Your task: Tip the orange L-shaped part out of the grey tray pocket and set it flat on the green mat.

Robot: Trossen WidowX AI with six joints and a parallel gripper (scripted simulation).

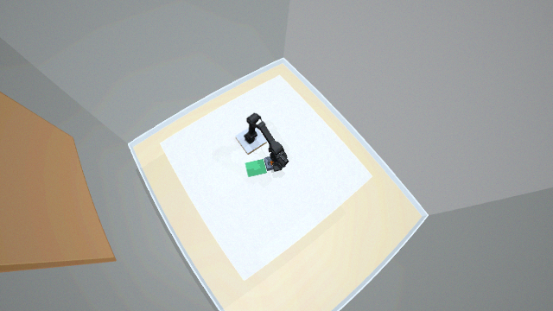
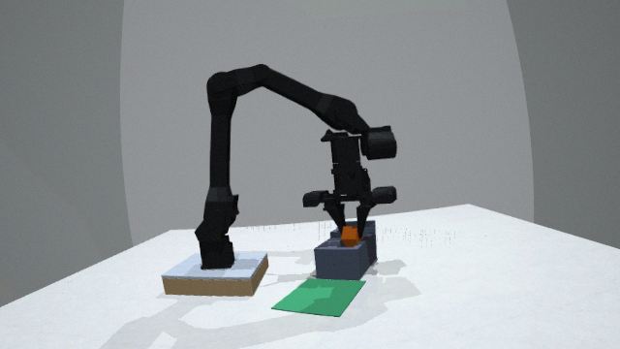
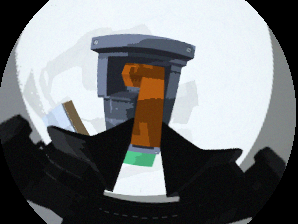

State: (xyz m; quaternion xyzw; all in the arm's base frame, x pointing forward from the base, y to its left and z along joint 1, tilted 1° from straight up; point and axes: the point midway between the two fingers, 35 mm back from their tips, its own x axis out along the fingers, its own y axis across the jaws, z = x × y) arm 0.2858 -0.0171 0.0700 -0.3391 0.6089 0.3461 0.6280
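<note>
Right now my gripper tip is 10 mm past the grey tray, 20 mm to the right of it and 80 mm above it. Round my gripper tip: green mat (90 mm behind, 110 mm to the right, 80 mm below); orange L-shaped part (10 mm ahead, 40 mm to the left, 30 mm below).
</note>
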